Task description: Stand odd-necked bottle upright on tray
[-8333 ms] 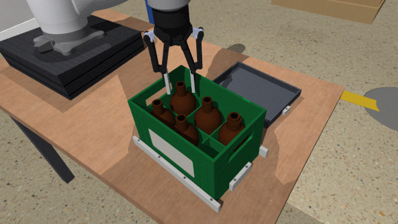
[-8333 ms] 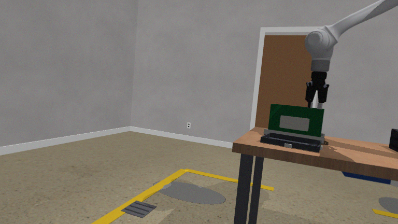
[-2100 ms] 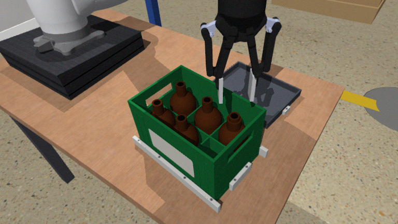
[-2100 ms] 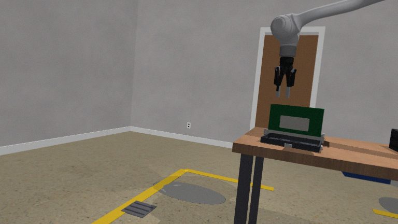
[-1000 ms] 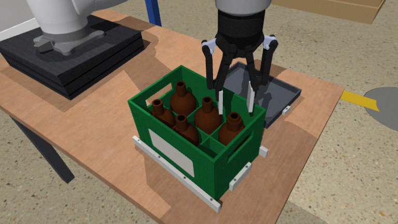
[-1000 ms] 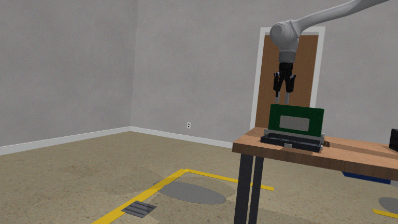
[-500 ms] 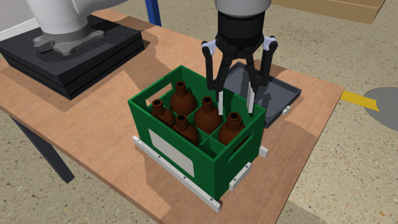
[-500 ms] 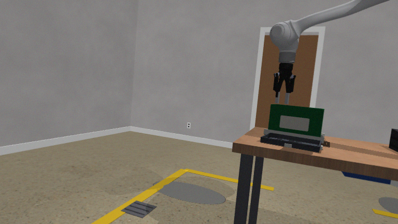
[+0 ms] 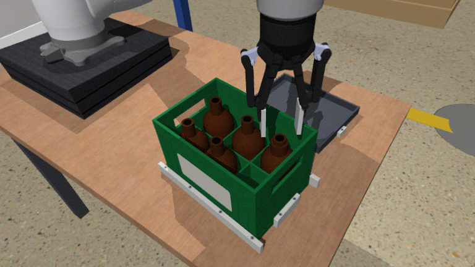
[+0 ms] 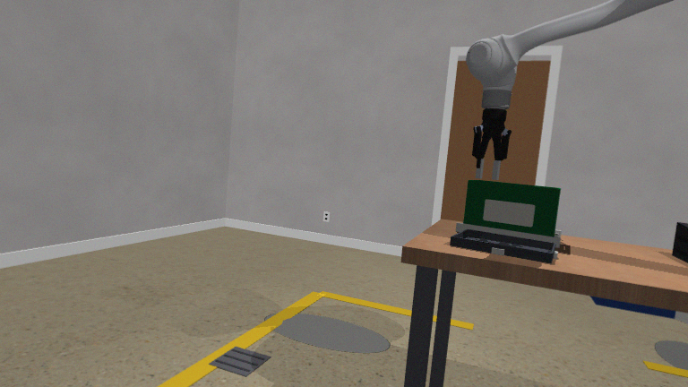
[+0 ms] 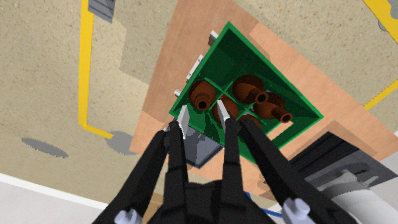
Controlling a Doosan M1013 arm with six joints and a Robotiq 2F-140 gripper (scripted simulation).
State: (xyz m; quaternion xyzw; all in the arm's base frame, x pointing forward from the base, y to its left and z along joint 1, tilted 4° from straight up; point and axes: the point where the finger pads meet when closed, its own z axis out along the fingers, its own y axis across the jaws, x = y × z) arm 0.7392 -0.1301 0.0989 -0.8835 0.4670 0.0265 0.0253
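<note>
Right now the crate is 130 mm below my hand, 90 mm behind it and 20 mm to the right of it. Round my hand: grey tray (260 mm to the left, 200 mm below, 60 mm behind).
</note>
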